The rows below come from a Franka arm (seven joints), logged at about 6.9 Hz.
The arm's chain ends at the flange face. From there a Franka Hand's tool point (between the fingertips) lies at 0.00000 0.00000 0.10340 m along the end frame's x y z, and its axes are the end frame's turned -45 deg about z.
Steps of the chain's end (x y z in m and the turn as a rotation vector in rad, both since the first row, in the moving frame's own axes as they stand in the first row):
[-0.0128 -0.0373 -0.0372 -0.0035 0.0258 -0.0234]
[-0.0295 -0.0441 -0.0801 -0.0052 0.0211 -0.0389]
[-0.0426 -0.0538 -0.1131 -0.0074 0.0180 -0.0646]
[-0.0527 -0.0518 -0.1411 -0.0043 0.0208 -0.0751]
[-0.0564 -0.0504 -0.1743 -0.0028 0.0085 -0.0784]
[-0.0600 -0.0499 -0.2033 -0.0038 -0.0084 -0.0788]
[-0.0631 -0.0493 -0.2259 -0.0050 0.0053 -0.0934]
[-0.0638 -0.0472 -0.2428 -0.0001 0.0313 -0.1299]
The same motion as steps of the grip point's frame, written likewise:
[0.0190 -0.0333 -0.0372 -0.0207 0.0158 -0.0234]
[0.0115 -0.0501 -0.0801 -0.0186 0.0112 -0.0389]
[0.0088 -0.0663 -0.1131 -0.0180 0.0075 -0.0646]
[0.0006 -0.0721 -0.1411 -0.0177 0.0117 -0.0751]
[-0.0038 -0.0747 -0.1743 -0.0080 0.0040 -0.0784]
[-0.0080 -0.0780 -0.2033 0.0033 -0.0086 -0.0788]
[-0.0097 -0.0787 -0.2259 -0.0073 0.0002 -0.0934]
[-0.0093 -0.0763 -0.2429 -0.0222 0.0221 -0.1299]

